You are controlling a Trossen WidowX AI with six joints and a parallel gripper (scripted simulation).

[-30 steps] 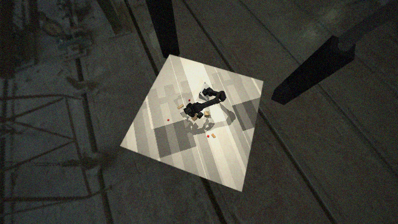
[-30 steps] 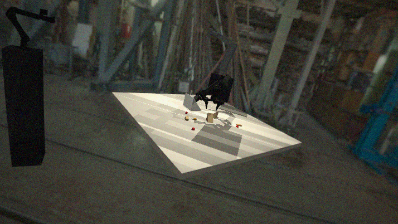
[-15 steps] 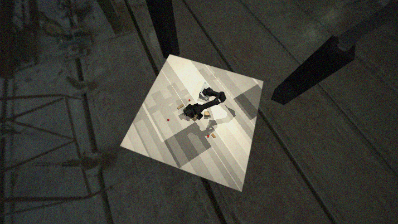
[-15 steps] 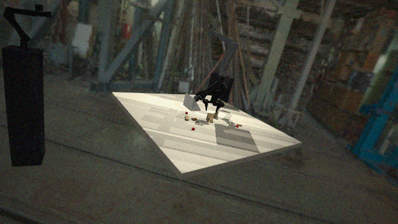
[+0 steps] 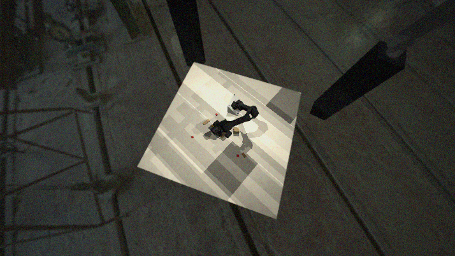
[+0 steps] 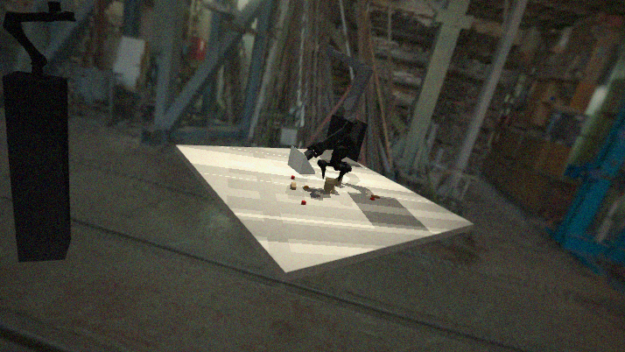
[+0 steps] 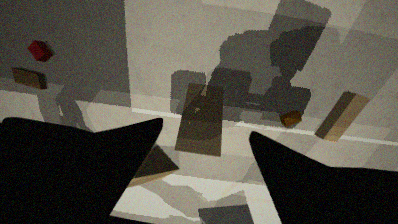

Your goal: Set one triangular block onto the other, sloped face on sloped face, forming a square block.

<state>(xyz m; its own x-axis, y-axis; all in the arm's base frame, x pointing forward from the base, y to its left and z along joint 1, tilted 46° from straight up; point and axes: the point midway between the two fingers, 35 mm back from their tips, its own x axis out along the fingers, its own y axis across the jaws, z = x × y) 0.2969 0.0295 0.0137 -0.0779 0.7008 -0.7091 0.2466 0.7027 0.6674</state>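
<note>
Now: gripper tip 50 mm above the brown wooden triangular block, 10 mm to the right of it and 10 mm past it. The rest, counted from my gripper tip: small yellow block (130 mm to the right, 60 mm below, 30 mm behind); then tan block (200 mm to the right, 60 mm below, 30 mm behind).
</note>
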